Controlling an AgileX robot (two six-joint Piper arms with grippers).
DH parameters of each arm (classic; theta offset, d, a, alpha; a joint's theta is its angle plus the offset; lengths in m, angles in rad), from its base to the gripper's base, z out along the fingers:
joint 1: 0 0.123 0 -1.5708
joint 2: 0.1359 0 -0.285 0
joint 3: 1.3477 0 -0.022 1.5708
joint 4: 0 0.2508 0 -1.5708
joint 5: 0 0 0.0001 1.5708
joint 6: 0 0.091 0 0
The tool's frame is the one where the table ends.
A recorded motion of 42 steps. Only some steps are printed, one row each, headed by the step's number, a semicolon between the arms.
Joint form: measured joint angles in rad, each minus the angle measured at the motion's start. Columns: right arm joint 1, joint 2, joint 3, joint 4, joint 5, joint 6; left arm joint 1, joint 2, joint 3, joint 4, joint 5, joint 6.
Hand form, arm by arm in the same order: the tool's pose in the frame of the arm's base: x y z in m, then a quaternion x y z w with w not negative. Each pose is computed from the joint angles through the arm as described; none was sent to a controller.
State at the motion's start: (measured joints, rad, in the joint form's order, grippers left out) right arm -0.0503 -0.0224 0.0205 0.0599 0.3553 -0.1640; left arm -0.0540 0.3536 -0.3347 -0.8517 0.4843 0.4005
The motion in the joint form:
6: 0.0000 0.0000 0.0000 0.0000 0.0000 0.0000; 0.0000 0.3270 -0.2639 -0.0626 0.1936 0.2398
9: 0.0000 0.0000 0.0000 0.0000 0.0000 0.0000; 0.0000 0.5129 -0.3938 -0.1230 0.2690 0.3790
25: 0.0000 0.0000 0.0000 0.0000 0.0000 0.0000; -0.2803 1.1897 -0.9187 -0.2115 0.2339 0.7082
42: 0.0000 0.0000 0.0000 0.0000 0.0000 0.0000; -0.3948 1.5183 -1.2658 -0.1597 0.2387 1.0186
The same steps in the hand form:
6: 0.0525 -0.0007 0.1755 -0.02917 0.79396 -0.03972 0.60597; 0.1239 -0.0520 0.3195 0.09678 0.82462 -0.26906 0.48810
9: 0.0525 -0.0007 0.1755 -0.02917 0.79396 -0.03972 0.60597; 0.1596 -0.0603 0.3341 0.15158 0.82904 -0.27993 0.45973
25: 0.0525 -0.0007 0.1755 -0.02917 0.79396 -0.03972 0.60597; 0.3060 -0.1617 0.3351 0.34793 0.78192 -0.30164 0.42020
42: 0.0525 -0.0007 0.1755 -0.02917 0.79396 -0.03972 0.60597; 0.3674 -0.2336 0.3130 0.52285 0.68402 -0.23984 0.44858

